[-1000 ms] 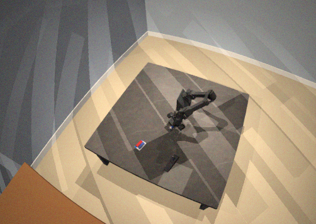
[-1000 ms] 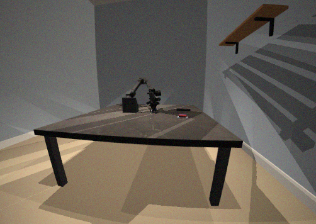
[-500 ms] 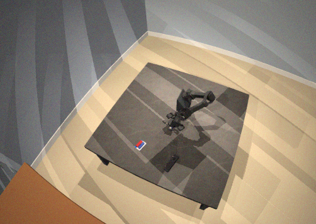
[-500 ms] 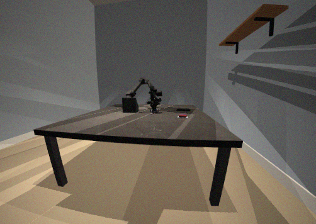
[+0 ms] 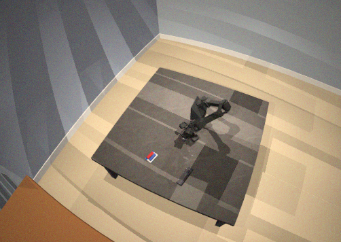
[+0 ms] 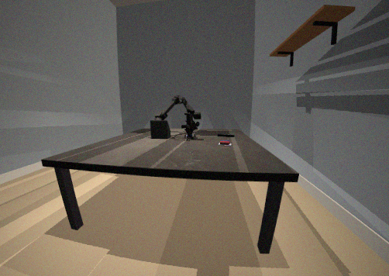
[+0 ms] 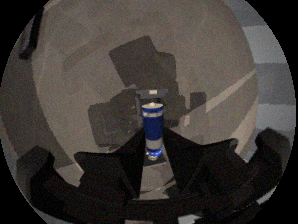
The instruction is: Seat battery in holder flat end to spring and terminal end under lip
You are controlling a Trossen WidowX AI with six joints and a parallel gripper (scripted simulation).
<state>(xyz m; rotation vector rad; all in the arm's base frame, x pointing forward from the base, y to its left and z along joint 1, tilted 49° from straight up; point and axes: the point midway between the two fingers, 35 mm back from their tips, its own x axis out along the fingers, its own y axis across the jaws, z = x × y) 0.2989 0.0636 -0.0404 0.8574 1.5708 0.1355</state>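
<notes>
My gripper tip is 10 mm below the battery. Round my gripper tip: dark flat bar 340 mm ahead, 120 mm to the left.
</notes>
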